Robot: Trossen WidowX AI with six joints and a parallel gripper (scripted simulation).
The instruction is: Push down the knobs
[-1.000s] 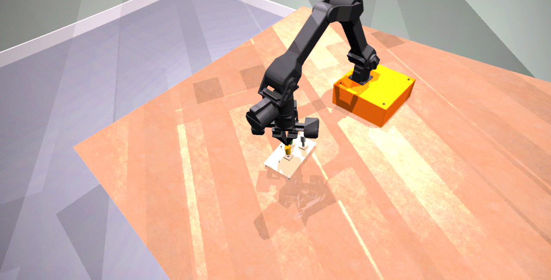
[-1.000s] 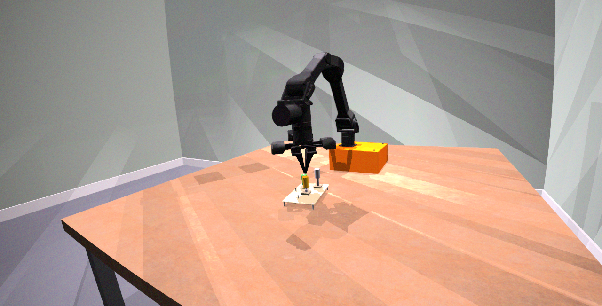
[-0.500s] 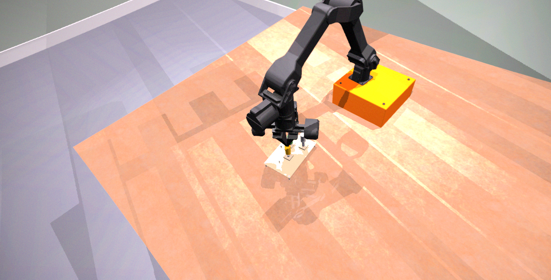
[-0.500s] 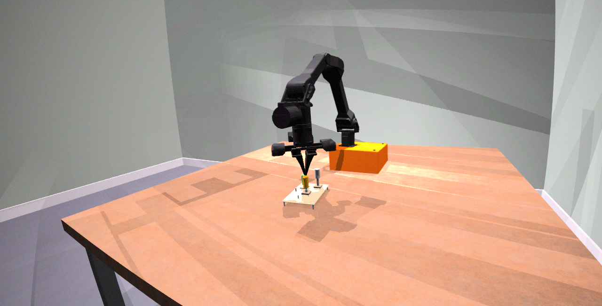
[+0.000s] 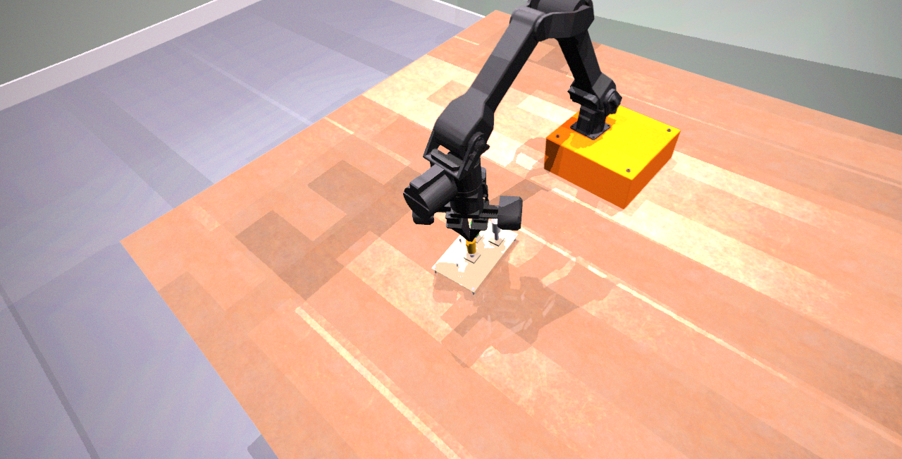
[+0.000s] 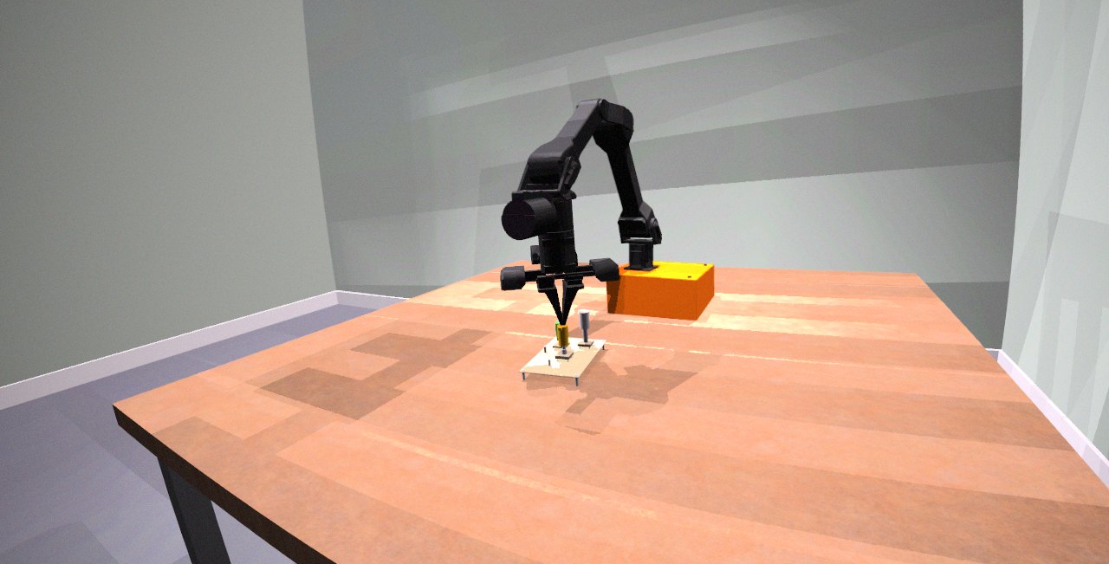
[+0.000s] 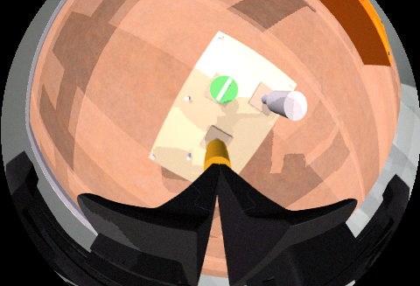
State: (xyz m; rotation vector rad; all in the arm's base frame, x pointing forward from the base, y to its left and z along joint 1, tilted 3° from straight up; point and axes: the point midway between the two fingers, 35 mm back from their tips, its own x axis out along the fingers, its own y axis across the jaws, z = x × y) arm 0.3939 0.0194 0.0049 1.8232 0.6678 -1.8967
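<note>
Right now my gripper tip is 2 cm above the yellow knob. From my gripper tip the other things lie so: green knob: 4 cm behind, 3 cm to the right, 2 cm below.
</note>
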